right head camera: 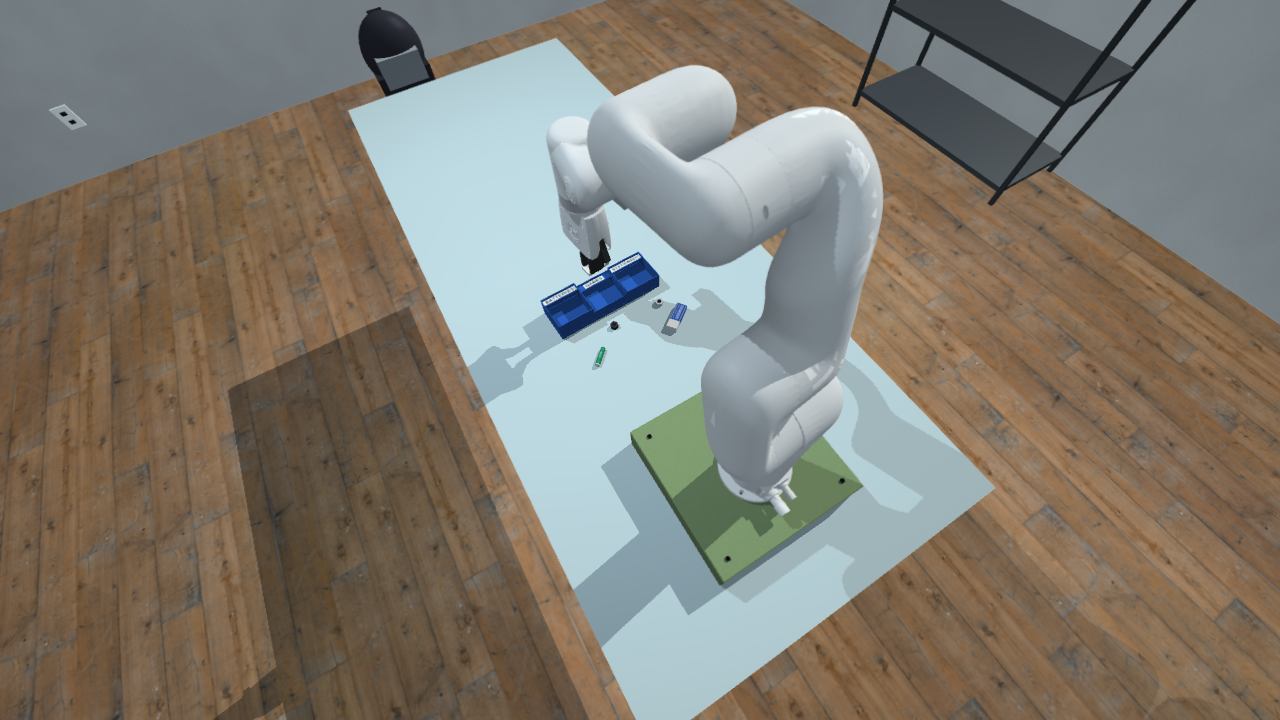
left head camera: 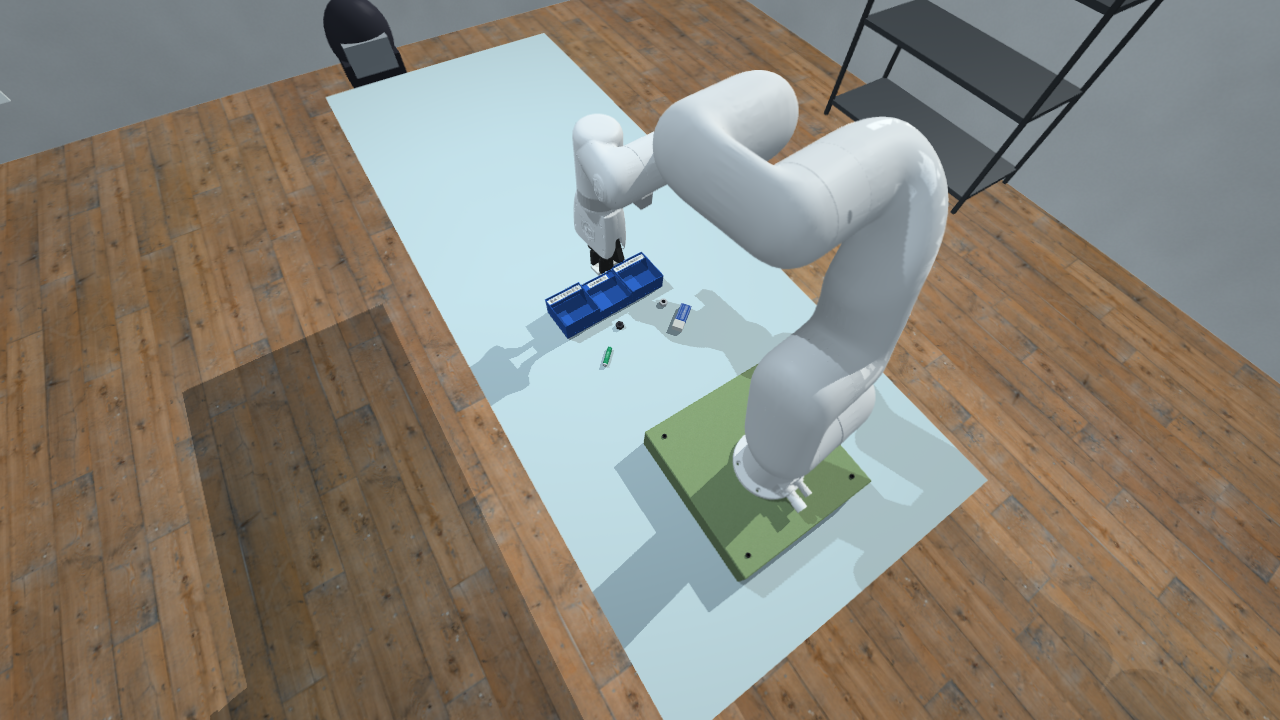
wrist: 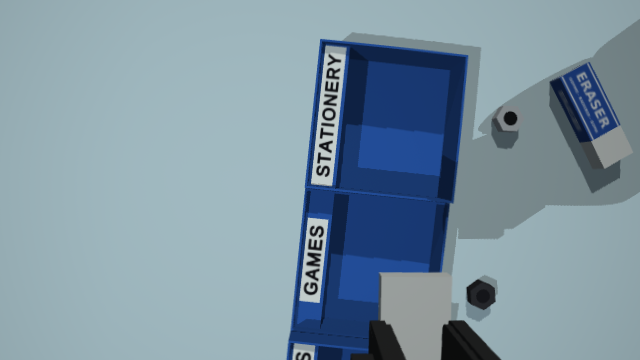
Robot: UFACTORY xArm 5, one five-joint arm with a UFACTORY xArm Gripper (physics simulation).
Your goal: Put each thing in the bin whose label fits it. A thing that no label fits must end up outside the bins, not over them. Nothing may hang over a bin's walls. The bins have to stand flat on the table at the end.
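Frame: origin at the arm's base, x back, y up, z left, level; centimetres.
Seen in the pictures: gripper, fingertip midpoint: (right head camera: 593, 266) (left head camera: 602, 265).
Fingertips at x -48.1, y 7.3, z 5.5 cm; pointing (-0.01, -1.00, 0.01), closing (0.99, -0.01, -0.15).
Note:
Offsets run from my fingertips to a thing's top centre. "spot": to the spot under its first point. Level surfaces: height alone.
My gripper (left head camera: 605, 265) (right head camera: 593, 265) (wrist: 415, 332) is shut on a plain white block @[dz -0.6, dx -0.1, dy +0.2 cm] (wrist: 414, 295), held above the bin row near its middle; its height is hard to tell. The blue bin row @[spot: dz -1.6, dx +3.3, dy -10.7 cm] (left head camera: 617, 305) (right head camera: 612, 306) (wrist: 380, 194) has the labels BATTERIES, GAMES and STATIONERY. In the wrist view the block covers part of the GAMES bin. A blue-and-white eraser @[dz -12.6, dx +12.2, dy -11.6 cm] (left head camera: 682, 313) (right head camera: 677, 314) (wrist: 592, 107), a grey hex nut @[dz -11.4, dx +6.7, dy -12.0 cm] (left head camera: 662, 303) (right head camera: 657, 302) (wrist: 500, 121), a black hex nut @[dz +0.1, dx +7.0, dy -12.0 cm] (left head camera: 619, 325) (right head camera: 614, 325) (wrist: 472, 294) and a small green cylinder @[dz +6.3, dx +12.4, dy -11.8 cm] (left head camera: 606, 356) (right head camera: 599, 356) lie outside the bins.
The arm's green base plate (left head camera: 693, 429) (right head camera: 675, 429) stands on the pale blue table @[dy -12.9 cm] (left head camera: 465, 161) (right head camera: 474, 161), on the robot's side of the loose things. A dark shelf unit (left head camera: 1029, 102) (right head camera: 1056, 129) and a black chair (left head camera: 356, 22) (right head camera: 389, 35) stand beyond the table.

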